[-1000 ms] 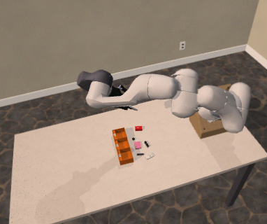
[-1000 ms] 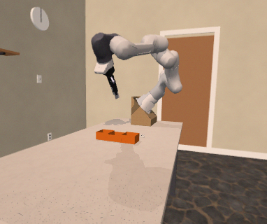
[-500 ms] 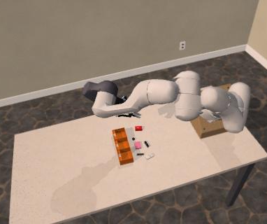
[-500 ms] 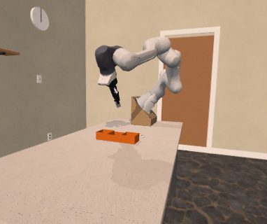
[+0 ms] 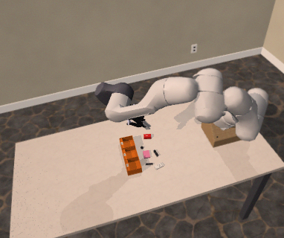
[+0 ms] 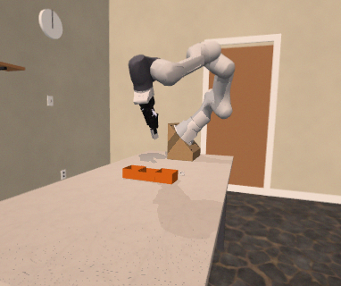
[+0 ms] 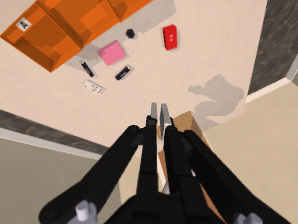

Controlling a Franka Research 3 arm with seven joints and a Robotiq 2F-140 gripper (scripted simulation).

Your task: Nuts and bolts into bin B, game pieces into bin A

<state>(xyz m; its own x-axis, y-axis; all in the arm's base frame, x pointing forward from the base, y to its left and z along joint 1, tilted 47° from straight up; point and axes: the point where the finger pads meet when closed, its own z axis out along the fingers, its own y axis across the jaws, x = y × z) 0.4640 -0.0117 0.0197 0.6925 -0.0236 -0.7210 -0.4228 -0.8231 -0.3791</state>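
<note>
My gripper is now 11 cm short of the orange bin, 4 cm to the right of it and 19 cm above it. The rest, counted from my hand: pink square 2 cm ahead, 5 cm to the left, 21 cm below; then black nut 3 cm ahead, 1 cm to the right, 21 cm below; then black bar 4 cm behind, 5 cm to the left, 20 cm below.
</note>
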